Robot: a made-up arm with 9 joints. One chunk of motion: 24 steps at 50 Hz.
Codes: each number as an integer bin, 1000 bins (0 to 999) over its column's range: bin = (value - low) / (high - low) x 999, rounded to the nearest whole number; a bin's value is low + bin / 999 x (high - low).
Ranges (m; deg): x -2.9..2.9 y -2.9..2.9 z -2.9..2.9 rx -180..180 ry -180..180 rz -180..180
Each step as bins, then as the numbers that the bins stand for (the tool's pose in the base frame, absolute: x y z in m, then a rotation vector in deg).
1 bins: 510 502 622 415 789 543
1 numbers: 0.0610 0.0145 0.7112 -30.45 104.32 15.68
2 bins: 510 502 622 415 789 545
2 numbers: 0.0610 0.0145 0.7112 -30.45 104.32 16.40
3 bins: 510 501 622 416 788 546
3 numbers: 0.0610 0.0087 0.7112 -30.09 103.96 16.76
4 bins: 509 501 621 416 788 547
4 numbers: 0.0552 0.0087 0.7054 -30.09 103.96 17.12
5 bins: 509 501 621 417 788 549
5 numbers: 0.0552 0.0087 0.7054 -29.73 103.96 17.84
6 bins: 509 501 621 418 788 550
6 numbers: 0.0552 0.0087 0.7054 -29.37 103.96 18.20
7 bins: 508 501 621 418 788 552
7 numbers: 0.0493 0.0087 0.7054 -29.37 103.96 18.92
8 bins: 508 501 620 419 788 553
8 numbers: 0.0493 0.0087 0.6996 -29.01 103.96 19.28
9 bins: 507 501 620 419 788 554
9 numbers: 0.0435 0.0087 0.6996 -29.01 103.96 19.64
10 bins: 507 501 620 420 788 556
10 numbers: 0.0435 0.0087 0.6996 -28.65 103.96 20.36
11 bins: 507 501 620 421 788 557
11 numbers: 0.0435 0.0087 0.6996 -28.29 103.96 20.72
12 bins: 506 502 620 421 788 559
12 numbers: 0.0377 0.0145 0.6996 -28.29 103.96 21.44
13 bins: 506 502 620 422 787 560
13 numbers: 0.0377 0.0145 0.6996 -27.93 103.60 21.80
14 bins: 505 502 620 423 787 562
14 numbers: 0.0319 0.0145 0.6996 -27.57 103.60 22.52
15 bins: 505 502 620 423 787 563
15 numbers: 0.0319 0.0145 0.6996 -27.57 103.60 22.88
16 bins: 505 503 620 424 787 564
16 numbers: 0.0319 0.0203 0.6996 -27.21 103.60 23.24
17 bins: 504 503 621 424 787 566
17 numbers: 0.0261 0.0203 0.7054 -27.21 103.60 23.96
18 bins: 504 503 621 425 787 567
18 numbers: 0.0261 0.0203 0.7054 -26.85 103.60 24.32
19 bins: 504 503 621 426 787 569
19 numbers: 0.0261 0.0203 0.7054 -26.49 103.60 25.05
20 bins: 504 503 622 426 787 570
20 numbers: 0.0261 0.0203 0.7112 -26.49 103.60 25.41
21 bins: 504 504 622 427 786 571
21 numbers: 0.0261 0.0261 0.7112 -26.13 103.24 25.77
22 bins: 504 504 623 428 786 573
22 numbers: 0.0261 0.0261 0.7170 -25.77 103.24 26.49
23 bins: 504 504 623 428 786 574
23 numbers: 0.0261 0.0261 0.7170 -25.77 103.24 26.85
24 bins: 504 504 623 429 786 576
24 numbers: 0.0261 0.0261 0.7170 -25.41 103.24 27.57
